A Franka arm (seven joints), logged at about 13 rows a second.
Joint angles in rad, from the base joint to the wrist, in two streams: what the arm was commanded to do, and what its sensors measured. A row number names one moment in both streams.
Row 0, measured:
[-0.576 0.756 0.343 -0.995 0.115 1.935 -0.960]
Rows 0 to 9, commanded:
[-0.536 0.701 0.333 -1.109 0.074 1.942 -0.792]
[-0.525 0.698 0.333 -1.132 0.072 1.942 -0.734]
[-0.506 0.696 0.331 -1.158 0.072 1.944 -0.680]
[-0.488 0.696 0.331 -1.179 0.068 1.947 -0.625]
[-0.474 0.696 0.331 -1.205 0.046 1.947 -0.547]
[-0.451 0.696 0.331 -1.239 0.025 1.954 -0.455]
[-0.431 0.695 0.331 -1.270 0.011 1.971 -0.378]
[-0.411 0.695 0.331 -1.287 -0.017 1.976 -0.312]
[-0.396 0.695 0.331 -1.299 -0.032 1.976 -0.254]
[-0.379 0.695 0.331 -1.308 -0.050 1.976 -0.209]
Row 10, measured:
[-0.401 0.743 0.341 -1.244 -0.013 1.962 -0.312]
